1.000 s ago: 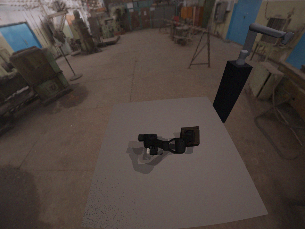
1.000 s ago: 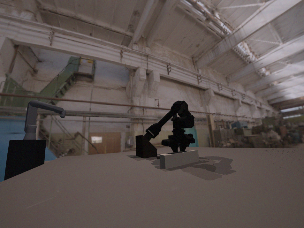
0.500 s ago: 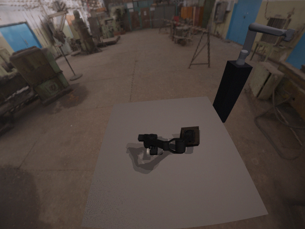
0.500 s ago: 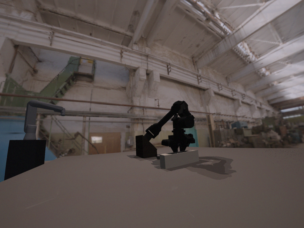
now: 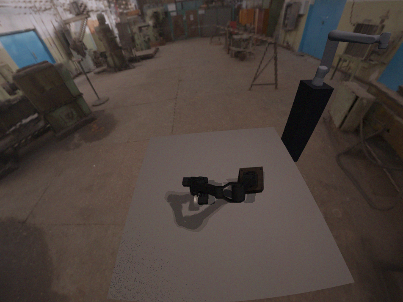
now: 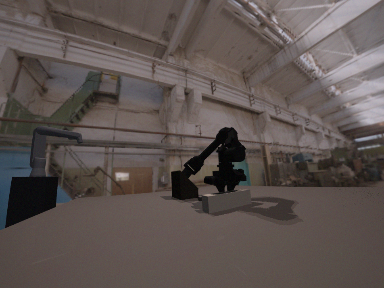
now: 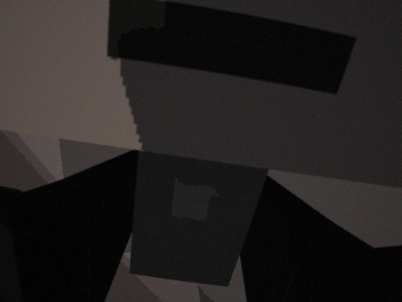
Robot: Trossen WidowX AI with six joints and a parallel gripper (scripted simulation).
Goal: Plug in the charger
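My gripper tip is 2 cm short of the black two-prong charger and 1 cm below it.
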